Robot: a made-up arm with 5 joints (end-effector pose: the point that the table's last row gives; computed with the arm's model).
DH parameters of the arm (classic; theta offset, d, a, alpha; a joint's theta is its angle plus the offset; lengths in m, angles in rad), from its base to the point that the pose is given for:
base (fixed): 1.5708 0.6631 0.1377 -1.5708
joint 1: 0 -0.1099 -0.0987 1.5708
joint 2: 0 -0.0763 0.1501 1.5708
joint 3: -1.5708 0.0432 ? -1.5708
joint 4: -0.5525 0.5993 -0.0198 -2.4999
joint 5: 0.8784 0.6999 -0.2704 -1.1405
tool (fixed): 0.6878 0.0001 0 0
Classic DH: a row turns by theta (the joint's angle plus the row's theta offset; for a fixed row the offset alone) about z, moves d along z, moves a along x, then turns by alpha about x.
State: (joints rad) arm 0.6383 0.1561 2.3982 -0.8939 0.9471
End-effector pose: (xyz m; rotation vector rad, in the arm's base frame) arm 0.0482 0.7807 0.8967 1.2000 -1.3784 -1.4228
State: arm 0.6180 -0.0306 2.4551 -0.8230 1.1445
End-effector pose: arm 0.1440 0.7528 0.9311 1.0883 -1.4949 -1.6205
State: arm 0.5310 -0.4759 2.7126 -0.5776 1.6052
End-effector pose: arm 0.2308 0.5762 1.0703 1.0213 -1.5224 -2.1528
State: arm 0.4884 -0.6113 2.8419 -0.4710 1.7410
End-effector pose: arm 0.1984 0.4995 1.1075 1.1047 -1.4571 -2.3060
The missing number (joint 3, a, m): 0.0697
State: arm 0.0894 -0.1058 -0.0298 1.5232 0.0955
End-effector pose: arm -0.0063 0.4294 1.0780 0.5615 1.0690 -0.5726
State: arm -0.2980 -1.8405 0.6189 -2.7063 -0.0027
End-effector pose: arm 0.3179 -0.6125 0.2873 -2.0480 -1.7699 -0.3115
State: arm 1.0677 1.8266 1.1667 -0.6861 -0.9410
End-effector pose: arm -0.2731 -0.3064 1.0737 1.2550 1.9012 0.0804
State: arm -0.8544 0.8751 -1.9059 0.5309 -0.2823
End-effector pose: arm -0.4122 0.1193 0.2584 -0.0884 -0.3566 0.1684
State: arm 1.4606 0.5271 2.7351 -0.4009 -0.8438
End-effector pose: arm -0.3752 0.2915 0.8211 2.4348 0.2420 -0.2371
